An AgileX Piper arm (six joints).
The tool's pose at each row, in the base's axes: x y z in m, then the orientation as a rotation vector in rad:
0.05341 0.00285 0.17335 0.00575 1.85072 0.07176
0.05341 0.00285 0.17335 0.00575 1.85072 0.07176
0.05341 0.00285 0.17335 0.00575 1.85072 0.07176
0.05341 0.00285 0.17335 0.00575 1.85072 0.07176
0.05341 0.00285 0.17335 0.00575 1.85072 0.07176
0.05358 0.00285 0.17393 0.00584 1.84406 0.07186
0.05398 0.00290 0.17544 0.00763 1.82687 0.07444
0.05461 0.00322 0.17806 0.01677 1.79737 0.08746
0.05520 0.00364 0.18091 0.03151 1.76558 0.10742
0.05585 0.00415 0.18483 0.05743 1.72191 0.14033
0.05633 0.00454 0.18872 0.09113 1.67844 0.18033
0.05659 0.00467 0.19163 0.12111 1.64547 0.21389
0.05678 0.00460 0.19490 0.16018 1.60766 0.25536
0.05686 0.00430 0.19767 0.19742 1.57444 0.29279
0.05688 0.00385 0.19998 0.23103 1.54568 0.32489
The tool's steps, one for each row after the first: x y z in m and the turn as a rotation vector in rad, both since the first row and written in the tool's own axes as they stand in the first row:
0.00000 0.00000 0.00000 0.00000 0.00000 0.00000
0.00000 0.00000 0.00000 0.00000 0.00000 0.00000
0.00000 0.00000 0.00000 0.00000 0.00000 0.00000
0.00000 0.00000 0.00000 0.00000 0.00000 0.00000
-0.00060 0.00002 0.00000 -0.00021 -0.00666 0.00000
-0.00216 0.00014 -0.00003 -0.00155 -0.02382 0.00231
-0.00484 0.00058 -0.00013 -0.00667 -0.05321 0.01502
-0.00772 0.00113 -0.00033 -0.01380 -0.08472 0.03541
-0.01164 0.00182 -0.00076 -0.02458 -0.12758 0.07069
-0.01549 0.00240 -0.00136 -0.03635 -0.16944 0.11577
-0.01835 0.00267 -0.00190 -0.04531 -0.20047 0.15526
-0.02155 0.00276 -0.00262 -0.05528 -0.23506 0.20601
-0.02424 0.00261 -0.00333 -0.06326 -0.26455 0.25372
-0.02648 0.00228 -0.00396 -0.06925 -0.28941 0.29621

